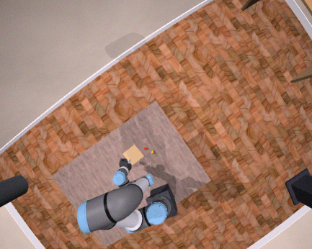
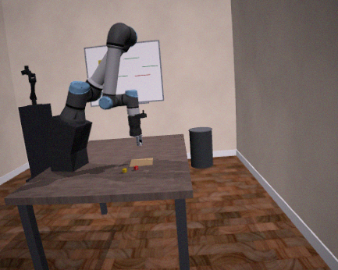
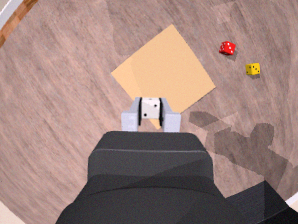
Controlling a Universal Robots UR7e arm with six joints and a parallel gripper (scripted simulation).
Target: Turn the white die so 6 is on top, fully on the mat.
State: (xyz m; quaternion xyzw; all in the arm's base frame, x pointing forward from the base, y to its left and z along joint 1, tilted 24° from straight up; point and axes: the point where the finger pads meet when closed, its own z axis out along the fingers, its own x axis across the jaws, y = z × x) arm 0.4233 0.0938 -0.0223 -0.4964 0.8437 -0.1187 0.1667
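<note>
My hand is 120 mm above the tan mat, 40 mm to the left of it and 10 mm short of it. The rest, counted from my hand: yellow die: 200 mm to the right, 110 mm below, 50 mm behind; then white die: 10 mm below; then red die: 160 mm to the right, 110 mm below, 10 mm ahead.
</note>
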